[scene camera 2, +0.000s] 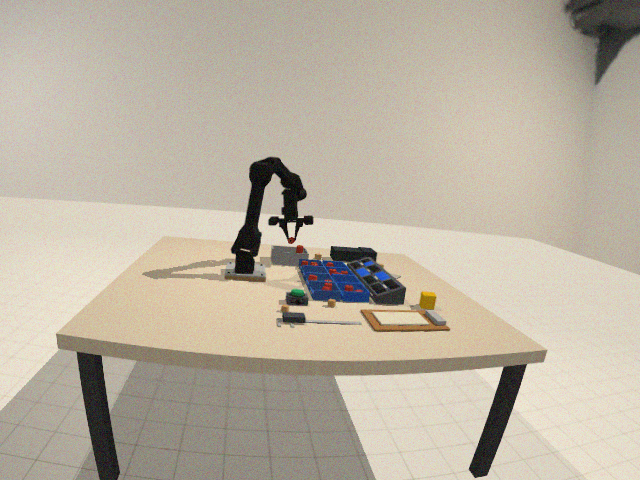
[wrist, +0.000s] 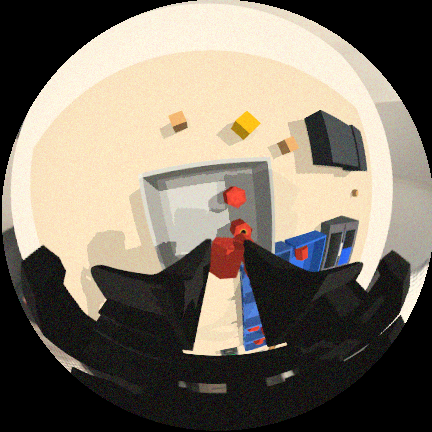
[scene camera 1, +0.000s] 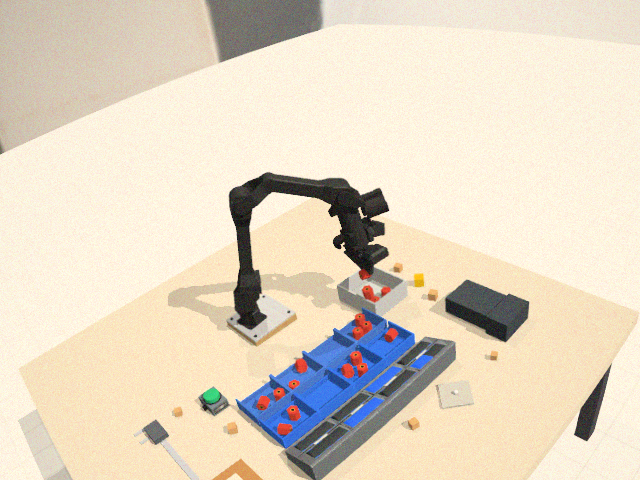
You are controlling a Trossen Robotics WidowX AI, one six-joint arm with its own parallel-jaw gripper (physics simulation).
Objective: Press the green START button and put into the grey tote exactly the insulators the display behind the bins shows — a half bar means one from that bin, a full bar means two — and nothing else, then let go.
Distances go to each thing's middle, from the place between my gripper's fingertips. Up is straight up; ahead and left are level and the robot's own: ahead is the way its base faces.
The grey tote (scene camera 1: 349,290) is 70 mm below my hand and 10 mm to the left of it. From my hand the other things lie so: grey plate (scene camera 1: 464,397) 390 mm ahead, 180 mm to the right, 90 mm below; black box (scene camera 1: 500,315) 310 mm ahead, 100 mm to the left, 70 mm below; display (scene camera 1: 356,437) 300 mm to the right, 260 mm ahead, 70 mm below.
